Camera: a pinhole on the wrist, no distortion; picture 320 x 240 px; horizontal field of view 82.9 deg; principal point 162.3 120.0 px. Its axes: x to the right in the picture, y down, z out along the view. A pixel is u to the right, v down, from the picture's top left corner.
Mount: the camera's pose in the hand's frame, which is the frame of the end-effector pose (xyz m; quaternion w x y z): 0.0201 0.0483 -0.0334 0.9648 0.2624 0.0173 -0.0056
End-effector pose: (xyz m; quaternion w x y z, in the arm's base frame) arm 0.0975 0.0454 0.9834 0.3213 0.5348 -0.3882 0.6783
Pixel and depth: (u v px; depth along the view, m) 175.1 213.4 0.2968
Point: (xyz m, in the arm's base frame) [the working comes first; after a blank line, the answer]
In the camera's frame: 0.0210 0.1530 0.2968

0.2027 -0.2284 1.0676
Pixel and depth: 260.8 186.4 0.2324
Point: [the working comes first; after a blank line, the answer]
In the camera's frame: 0.1264 0.0852 0.2324

0.1577 -0.1320 1.1600
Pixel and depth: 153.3 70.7 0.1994
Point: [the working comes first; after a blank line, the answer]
In the camera's frame: -0.0099 -0.0543 0.1994

0.2318 -0.0022 1.0305
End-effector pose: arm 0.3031 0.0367 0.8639 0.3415 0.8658 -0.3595 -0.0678
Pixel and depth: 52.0 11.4 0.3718
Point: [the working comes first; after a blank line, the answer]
In the camera's frame: -0.2264 -0.2229 0.3718

0.2822 0.2396 0.4878
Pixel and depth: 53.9 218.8 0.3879
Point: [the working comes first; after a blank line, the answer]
In the camera's frame: -0.2321 0.2115 0.3879

-0.0114 -0.0758 0.5456
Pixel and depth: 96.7 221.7 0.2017
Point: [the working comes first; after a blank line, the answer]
In the camera's frame: -0.0730 0.1132 0.2017

0.1725 -0.0646 0.7345
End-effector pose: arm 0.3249 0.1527 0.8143 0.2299 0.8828 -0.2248 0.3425
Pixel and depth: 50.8 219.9 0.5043
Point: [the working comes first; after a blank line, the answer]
In the camera's frame: -0.3104 0.2781 0.5043

0.4050 -0.1189 0.2671
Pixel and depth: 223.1 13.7 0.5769
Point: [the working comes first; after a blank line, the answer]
In the camera's frame: 0.1936 -0.3385 0.5769

0.9142 0.3645 0.6499
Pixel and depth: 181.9 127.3 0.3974
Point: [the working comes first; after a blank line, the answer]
In the camera's frame: 0.0430 0.0160 0.3974

0.6105 0.0684 0.6245
